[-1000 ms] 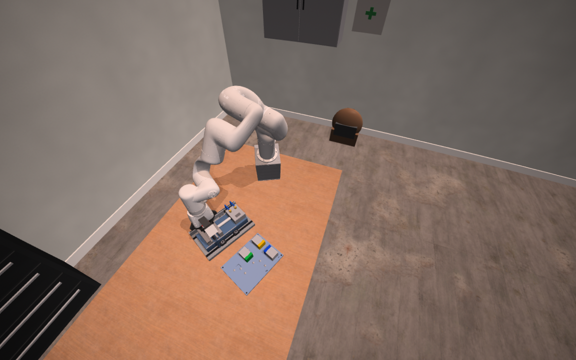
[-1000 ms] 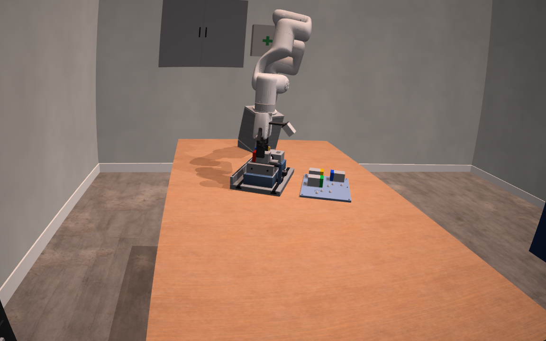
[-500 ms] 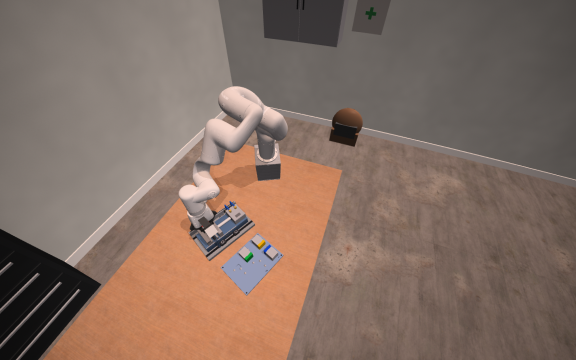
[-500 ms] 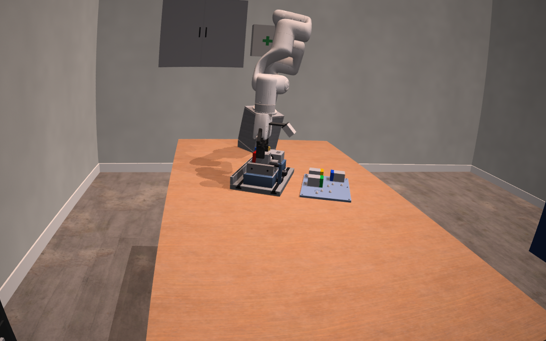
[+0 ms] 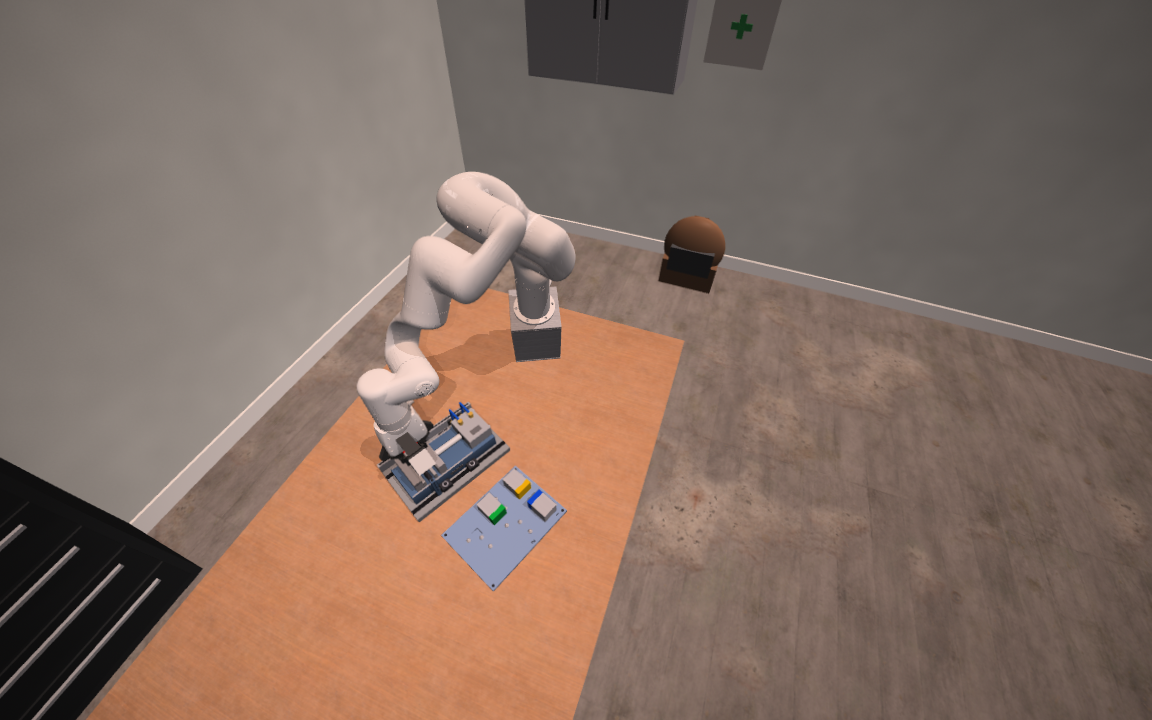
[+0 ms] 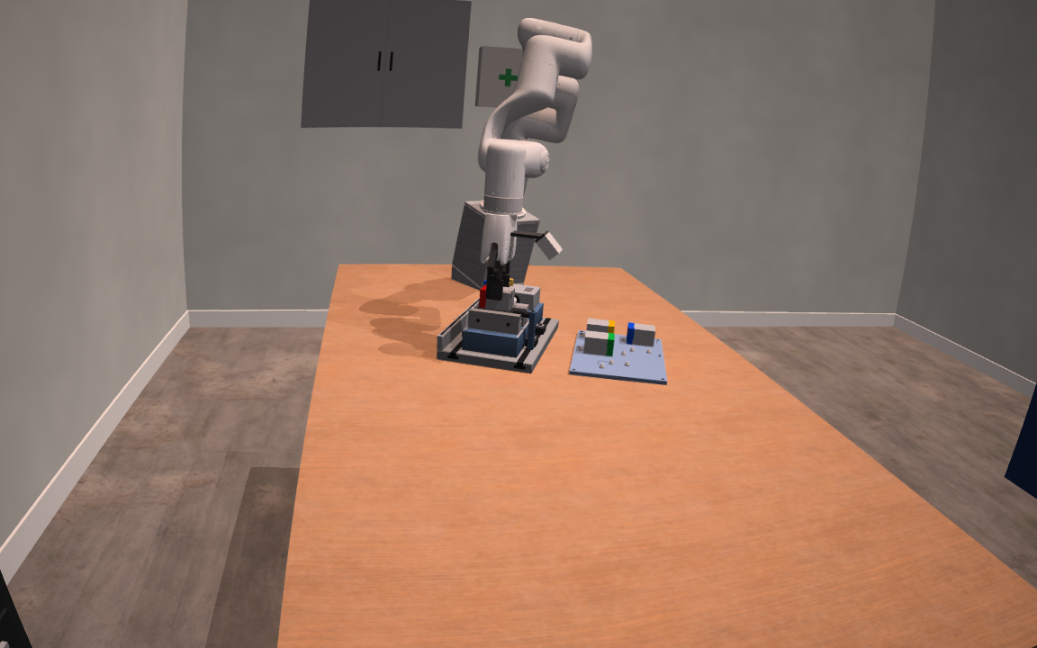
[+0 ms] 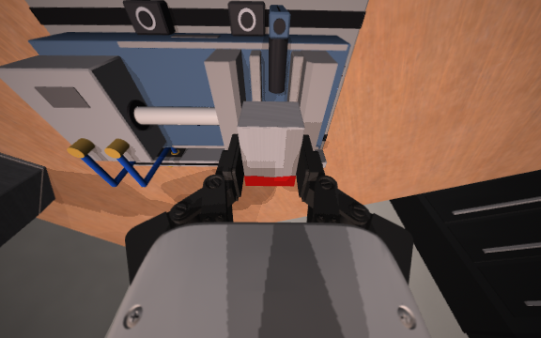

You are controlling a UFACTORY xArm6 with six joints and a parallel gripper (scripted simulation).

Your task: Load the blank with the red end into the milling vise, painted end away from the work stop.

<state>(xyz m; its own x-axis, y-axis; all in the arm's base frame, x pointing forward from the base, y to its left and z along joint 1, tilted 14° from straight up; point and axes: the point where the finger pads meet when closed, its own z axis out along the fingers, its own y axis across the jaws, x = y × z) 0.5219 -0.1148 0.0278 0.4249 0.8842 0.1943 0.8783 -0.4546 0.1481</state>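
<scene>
Right now my hand is 20 mm above the red-ended blank. The rest, counted from my hand: fixed jaw: 30 mm ahead, 10 mm to the right, 60 mm below; then moving jaw: 30 mm behind, 20 mm to the left, 60 mm below; then dark work stop rod: 30 mm ahead, 50 mm to the left, 50 mm below.
</scene>
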